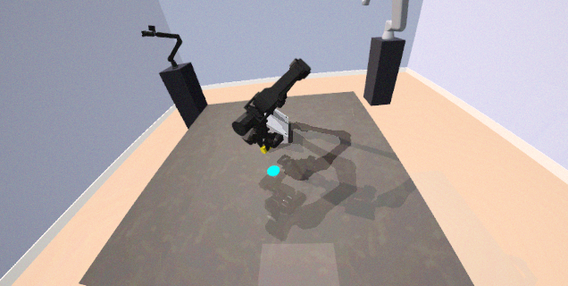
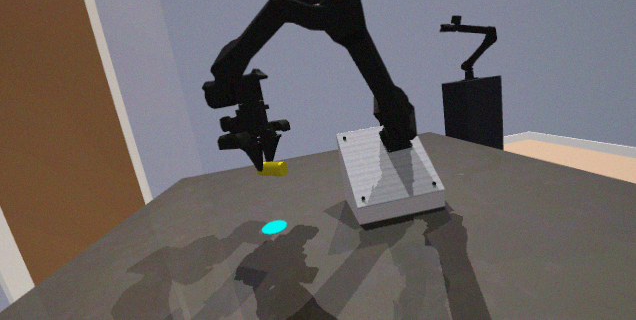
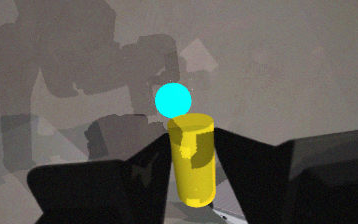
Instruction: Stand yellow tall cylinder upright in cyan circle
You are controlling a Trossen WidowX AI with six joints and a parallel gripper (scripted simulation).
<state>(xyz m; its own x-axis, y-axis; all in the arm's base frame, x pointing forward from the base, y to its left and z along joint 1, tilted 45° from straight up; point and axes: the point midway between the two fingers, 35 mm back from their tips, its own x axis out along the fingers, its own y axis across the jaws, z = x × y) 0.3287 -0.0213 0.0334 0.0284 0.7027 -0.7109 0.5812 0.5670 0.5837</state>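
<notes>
Right now my gripper tip is 14 cm above the cyan circle, 2 cm to the right of it and 1 cm short of it. Round my gripper tip: yellow tall cylinder 2 cm behind, 1 cm to the left.
</notes>
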